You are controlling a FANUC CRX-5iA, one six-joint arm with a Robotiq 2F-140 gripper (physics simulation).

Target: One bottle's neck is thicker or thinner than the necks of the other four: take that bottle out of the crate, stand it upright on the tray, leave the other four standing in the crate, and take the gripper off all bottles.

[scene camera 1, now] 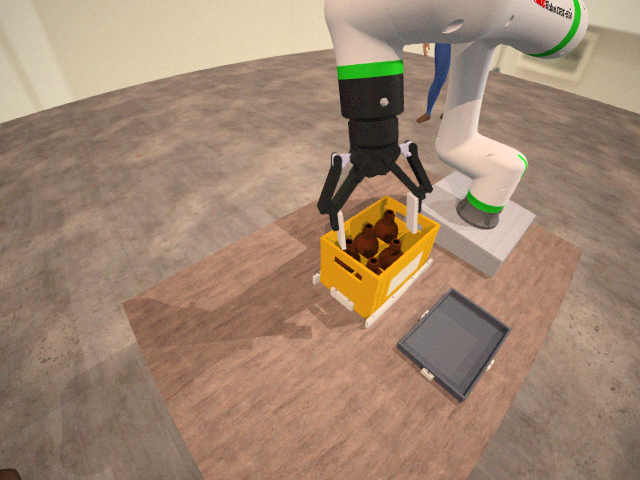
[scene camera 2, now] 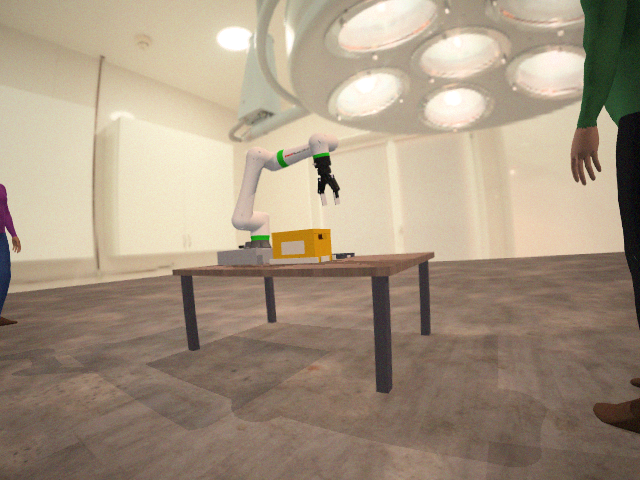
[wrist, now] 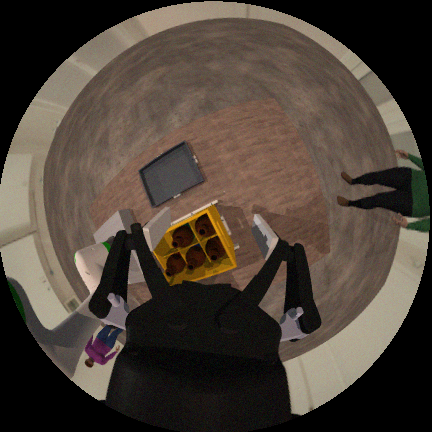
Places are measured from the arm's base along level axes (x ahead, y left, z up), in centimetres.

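Pixels of known places: gripper, between the fingertips: (scene camera 1: 377, 237) (scene camera 2: 331, 205) (wrist: 211, 219); arm's base, origin of its link: (scene camera 1: 476, 214).
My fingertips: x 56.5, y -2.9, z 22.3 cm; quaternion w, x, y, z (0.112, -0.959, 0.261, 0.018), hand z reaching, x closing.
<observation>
Ahead of a thing's pixels: the offset from my fingertips to its top centre. "*": to the spot under its first point. Level surfaces: height alone.
Several brown bottles @(dx -15.4, dy -13.0, dz -14.4 cm) (scene camera 1: 366, 246) (wrist: 195, 258) stand in the cells of the yellow crate @(dx -15.7, dy -8.4, dz -13.2 cm) (scene camera 1: 343, 283) (scene camera 2: 322, 249) (wrist: 228, 245). Their necks point up, and I cannot tell from these views which neck differs in thickness. In the wrist view one bottle @(dx -6.6, dy -4.0, dz -14.4 cm) (wrist: 204, 226) is in the top right cell and another bottle @(dx -16.1, dy -4.3, dz -14.4 cm) (wrist: 182, 237) is to its left. The crate's wall hides the bottles in scene camera 2. The dark grey tray @(dx -14.0, dy +20.6, dz -28.2 cm) (scene camera 1: 454, 335) (scene camera 2: 343, 255) (wrist: 171, 174) is beside the crate and bears no bottle. My gripper (scene camera 1: 377, 237) (scene camera 2: 330, 201) (wrist: 211, 219) is wide open and empty, above the crate, touching no bottle.
White strips @(* dx -13.1, dy +2.0, dz -27.9 cm) (scene camera 1: 398, 294) lie along the crate's foot on the wooden table @(dz -30.8 cm) (scene camera 1: 248, 392) (scene camera 2: 356, 266) (wrist: 250, 150). Small white blocks @(* dx -0.7, dy +20.5, dz -29.3 cm) (scene camera 1: 427, 374) sit against the tray's edges. The arm's grey base block (scene camera 1: 480, 253) (scene camera 2: 242, 256) stands near the crate. Two people stand away from the table.
</observation>
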